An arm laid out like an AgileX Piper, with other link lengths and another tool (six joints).
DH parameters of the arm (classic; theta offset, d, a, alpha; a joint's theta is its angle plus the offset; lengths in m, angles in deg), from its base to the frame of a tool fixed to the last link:
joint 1: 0 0.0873 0 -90
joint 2: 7.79 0 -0.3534 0
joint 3: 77.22 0 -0.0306 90
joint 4: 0 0.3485 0 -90
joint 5: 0 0 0 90
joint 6: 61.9 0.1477 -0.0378 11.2
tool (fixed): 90 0.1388 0 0
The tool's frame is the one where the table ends.
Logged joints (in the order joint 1, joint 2, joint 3, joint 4, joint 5, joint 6), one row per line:
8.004, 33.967, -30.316, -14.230, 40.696, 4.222
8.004, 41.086, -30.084, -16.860, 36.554, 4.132
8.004, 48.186, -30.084, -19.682, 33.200, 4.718
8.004, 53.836, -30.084, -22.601, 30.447, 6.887
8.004, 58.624, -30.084, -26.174, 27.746, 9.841
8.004, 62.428, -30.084, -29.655, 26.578, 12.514
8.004, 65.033, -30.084, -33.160, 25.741, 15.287
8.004, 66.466, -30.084, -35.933, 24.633, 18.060
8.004, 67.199, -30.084, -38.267, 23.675, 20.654
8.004, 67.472, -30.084, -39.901, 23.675, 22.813
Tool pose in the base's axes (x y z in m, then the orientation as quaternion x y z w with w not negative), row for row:
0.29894, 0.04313, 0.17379, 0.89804, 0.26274, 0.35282, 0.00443
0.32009, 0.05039, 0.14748, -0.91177, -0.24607, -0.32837, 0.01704
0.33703, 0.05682, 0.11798, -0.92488, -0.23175, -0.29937, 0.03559
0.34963, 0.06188, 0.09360, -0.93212, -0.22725, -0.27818, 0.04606
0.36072, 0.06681, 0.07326, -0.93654, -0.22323, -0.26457, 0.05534
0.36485, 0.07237, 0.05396, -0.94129, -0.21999, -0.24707, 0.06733
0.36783, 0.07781, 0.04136, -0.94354, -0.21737, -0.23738, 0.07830
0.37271, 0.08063, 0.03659, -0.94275, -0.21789, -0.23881, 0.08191
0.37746, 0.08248, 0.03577, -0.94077, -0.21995, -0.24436, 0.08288
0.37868, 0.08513, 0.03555, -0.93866, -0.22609, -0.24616, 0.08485
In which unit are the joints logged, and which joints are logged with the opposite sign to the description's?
The joints are logged in degrees. Opposite sign: joint 4, joint 6.
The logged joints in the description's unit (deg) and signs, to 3 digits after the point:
8.004, 33.967, -30.316, 14.230, 40.696, -4.222
8.004, 41.086, -30.084, 16.860, 36.554, -4.132
8.004, 48.186, -30.084, 19.682, 33.200, -4.718
8.004, 53.836, -30.084, 22.601, 30.447, -6.887
8.004, 58.624, -30.084, 26.174, 27.746, -9.841
8.004, 62.428, -30.084, 29.655, 26.578, -12.514
8.004, 65.033, -30.084, 33.160, 25.741, -15.287
8.004, 66.466, -30.084, 35.933, 24.633, -18.060
8.004, 67.199, -30.084, 38.267, 23.675, -20.654
8.004, 67.472, -30.084, 39.901, 23.675, -22.813

